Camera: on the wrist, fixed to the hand. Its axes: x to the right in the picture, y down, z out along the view.
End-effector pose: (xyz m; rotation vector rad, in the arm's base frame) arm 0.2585 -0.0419 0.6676 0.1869 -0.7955 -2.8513
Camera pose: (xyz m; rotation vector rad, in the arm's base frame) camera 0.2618 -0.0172 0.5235 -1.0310 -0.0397 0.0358
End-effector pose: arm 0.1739 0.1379 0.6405 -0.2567 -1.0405 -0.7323
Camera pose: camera 0.1879 0.0086 0.5736 -1.6889 -0.1832 2.0655
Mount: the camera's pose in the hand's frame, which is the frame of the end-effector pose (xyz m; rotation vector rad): 0.0024 -0.0957 -0.1106 -0.2308 -0.7388 2.9746
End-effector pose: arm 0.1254 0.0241 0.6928 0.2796 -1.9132 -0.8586
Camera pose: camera 0.2029 -0.0955 0.6600 -2.4892 -0.6492 1.0634
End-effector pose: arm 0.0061 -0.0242 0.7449 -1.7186 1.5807 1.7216
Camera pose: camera 0.1421 -0.0746 0.7261 -1.5511 -1.2545 -0.7757
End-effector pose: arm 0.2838 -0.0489 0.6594 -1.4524 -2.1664 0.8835
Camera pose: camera 0.2870 -0.0405 0.8054 1.6840 -0.9687 -0.6310
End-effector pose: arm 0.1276 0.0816 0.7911 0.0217 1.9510 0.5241
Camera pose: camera 0.0509 -0.0429 0.7911 2.5222 -0.3928 1.8220
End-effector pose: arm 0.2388 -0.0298 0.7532 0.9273 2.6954 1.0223
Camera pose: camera 0.1546 -0.1469 0.7776 -2.8186 0.9064 -0.1771
